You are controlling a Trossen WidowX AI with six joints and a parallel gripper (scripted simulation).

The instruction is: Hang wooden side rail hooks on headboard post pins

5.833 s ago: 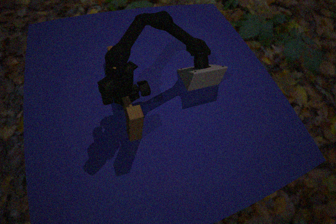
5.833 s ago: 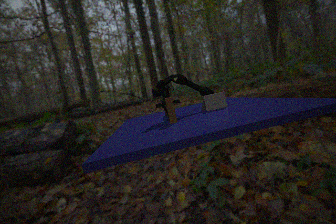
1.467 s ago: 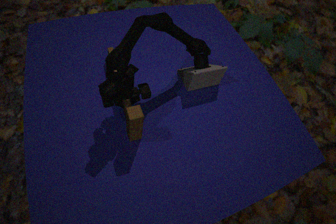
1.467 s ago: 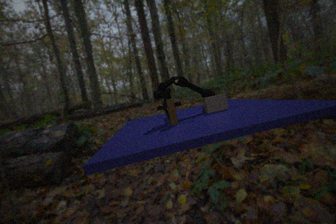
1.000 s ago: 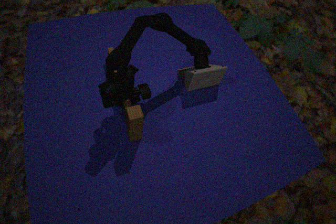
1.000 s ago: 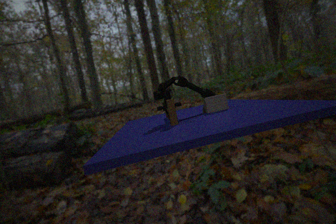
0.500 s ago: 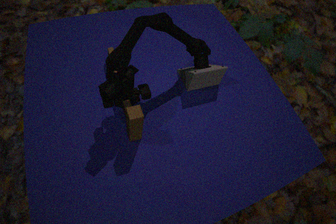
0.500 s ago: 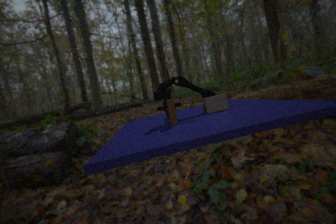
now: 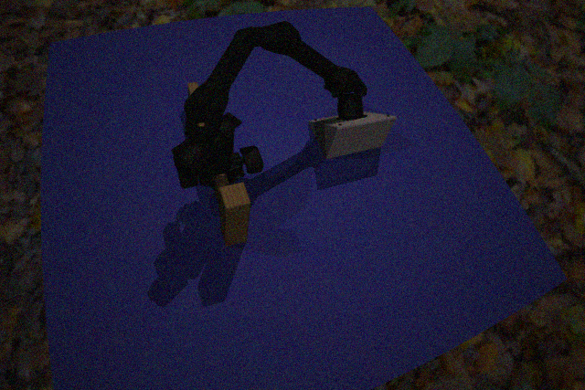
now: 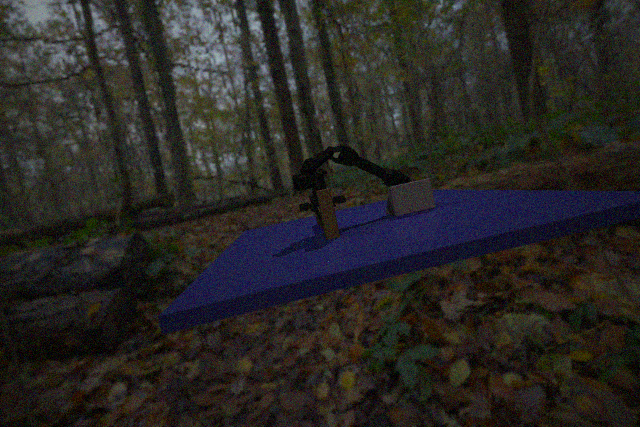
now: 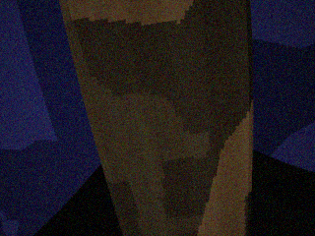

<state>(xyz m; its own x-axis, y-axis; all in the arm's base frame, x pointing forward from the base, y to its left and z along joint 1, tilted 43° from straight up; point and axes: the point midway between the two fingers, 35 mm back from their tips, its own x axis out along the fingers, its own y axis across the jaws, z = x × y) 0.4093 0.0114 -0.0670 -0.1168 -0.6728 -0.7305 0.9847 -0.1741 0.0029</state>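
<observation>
My gripper tip is now 11 cm to the right of the wooden headboard post, 5 cm below it and 1 cm short of it.
</observation>
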